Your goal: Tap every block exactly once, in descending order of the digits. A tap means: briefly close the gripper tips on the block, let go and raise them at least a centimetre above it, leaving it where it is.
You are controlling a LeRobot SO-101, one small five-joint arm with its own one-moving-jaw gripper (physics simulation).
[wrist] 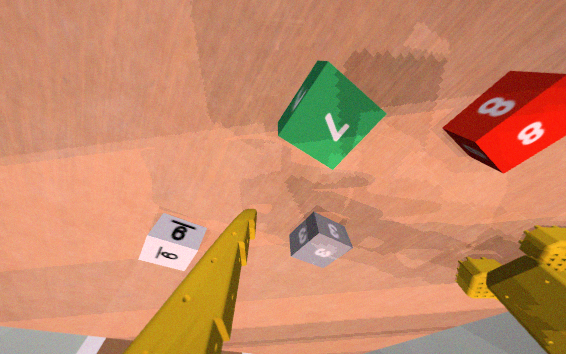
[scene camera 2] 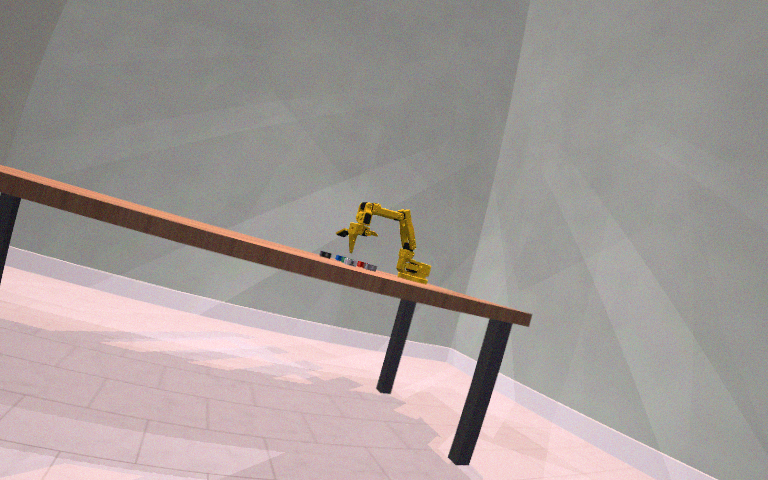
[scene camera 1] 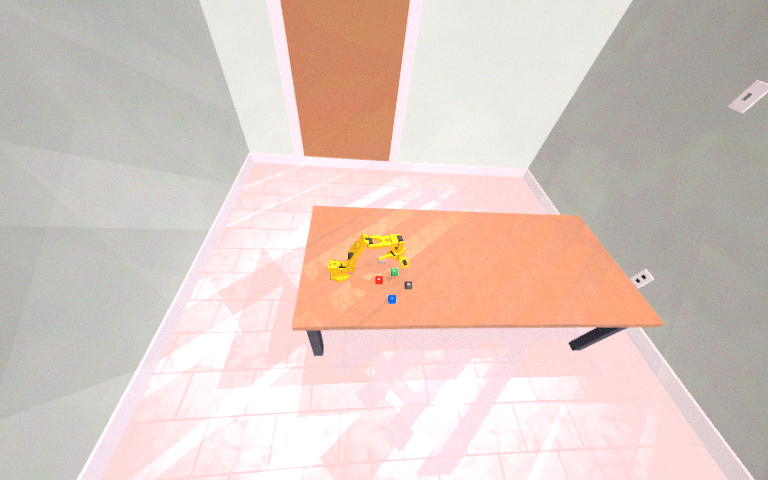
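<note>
My gripper (scene camera 1: 391,258) (scene camera 2: 363,243) (wrist: 361,242) is wide open and empty, raised above the table. The red 8 block (scene camera 1: 378,279) (scene camera 2: 360,264) (wrist: 515,122) is at the wrist view's right. The green 7 block (scene camera 1: 394,272) (wrist: 332,117) lies beyond the tips. The grey 3 block (scene camera 2: 370,266) (wrist: 321,241) shows in the gap, below the jaws. The white block (scene camera 2: 350,262) (wrist: 172,242), a barred 6 or 9, lies left of the left jaw. The blue block (scene camera 1: 391,299) (scene camera 2: 338,258) and black block (scene camera 1: 408,285) (scene camera 2: 325,254) are outside the wrist view, digits unreadable.
The blocks stand on a long wooden table (scene camera 1: 509,271) (scene camera 2: 169,227). The yellow arm's base (scene camera 1: 339,270) (scene camera 2: 413,271) stands near the table's left end in scene view 1. The table's far edge crosses the bottom of the wrist view.
</note>
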